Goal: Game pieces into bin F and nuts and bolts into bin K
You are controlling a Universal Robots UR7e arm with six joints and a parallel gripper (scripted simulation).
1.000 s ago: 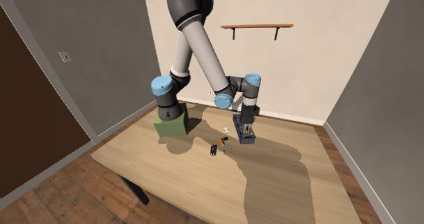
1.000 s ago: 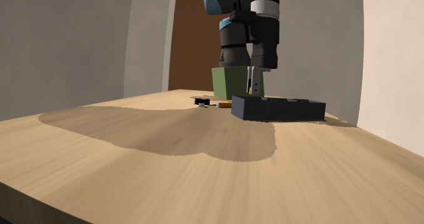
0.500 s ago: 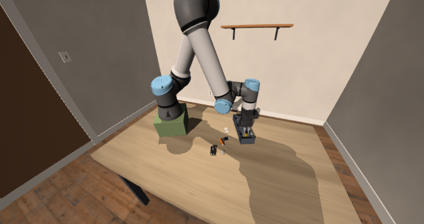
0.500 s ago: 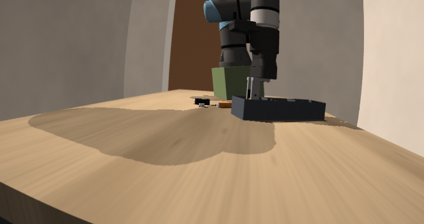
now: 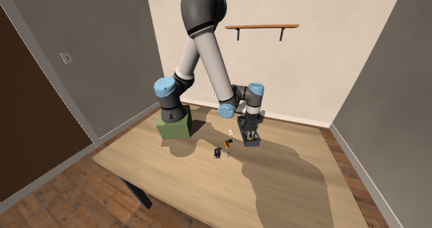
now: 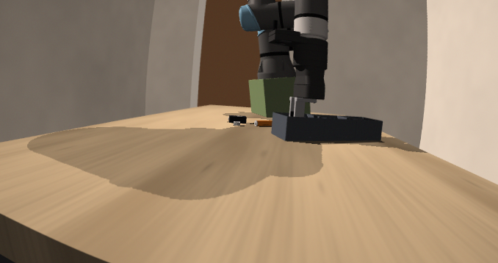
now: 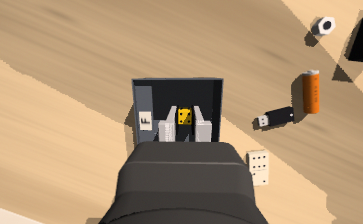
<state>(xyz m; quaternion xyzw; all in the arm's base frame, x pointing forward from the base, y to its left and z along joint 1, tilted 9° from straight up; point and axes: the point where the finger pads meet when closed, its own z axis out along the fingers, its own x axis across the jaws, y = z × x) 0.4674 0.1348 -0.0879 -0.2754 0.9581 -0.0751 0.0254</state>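
Now: the white domino 130 mm behind my hand, 20 mm to the left of it and 30 mm below it. Round my hand: yellow die (10 mm below); then black USB stick (100 mm behind, 50 mm to the right, 30 mm below); then dark bin row (40 mm behind, 80 mm to the left, 10 mm below).
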